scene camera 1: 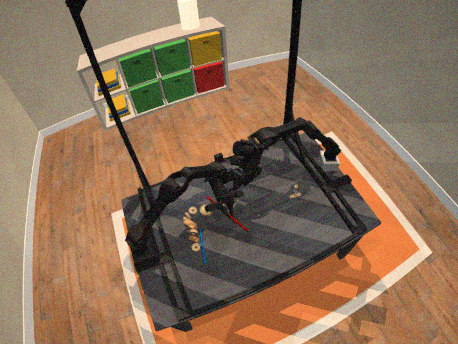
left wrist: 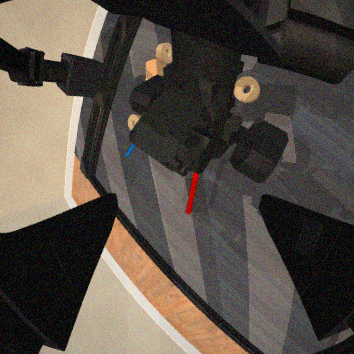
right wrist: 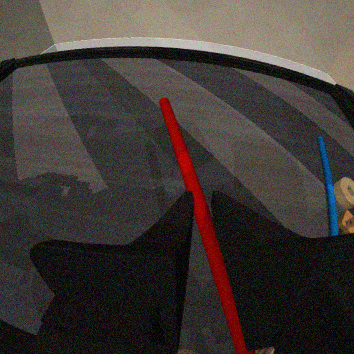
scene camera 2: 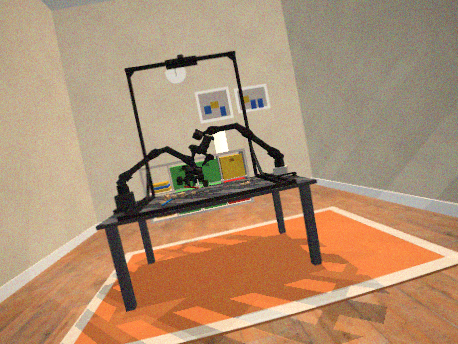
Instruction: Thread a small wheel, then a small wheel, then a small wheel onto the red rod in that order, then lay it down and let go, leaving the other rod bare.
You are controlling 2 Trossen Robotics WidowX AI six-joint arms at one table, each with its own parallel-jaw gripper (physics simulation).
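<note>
The red rod is held between the fingers of my right gripper, which is shut on it. The rod looks raised off the table, and the stretches that show carry no wheel. My left gripper is wide open and empty, above and beside the right one. The blue rod lies bare on the table. Pale wooden wheels lie near it: one wheel by the blue rod, another wheel farther back, and a larger wheel.
Wooden blocks lie among the wheels at the left of the table. Several small wooden pieces lie toward the right in scene camera 1. The two arms are close together over the back middle. Frame posts rise at the table's sides.
</note>
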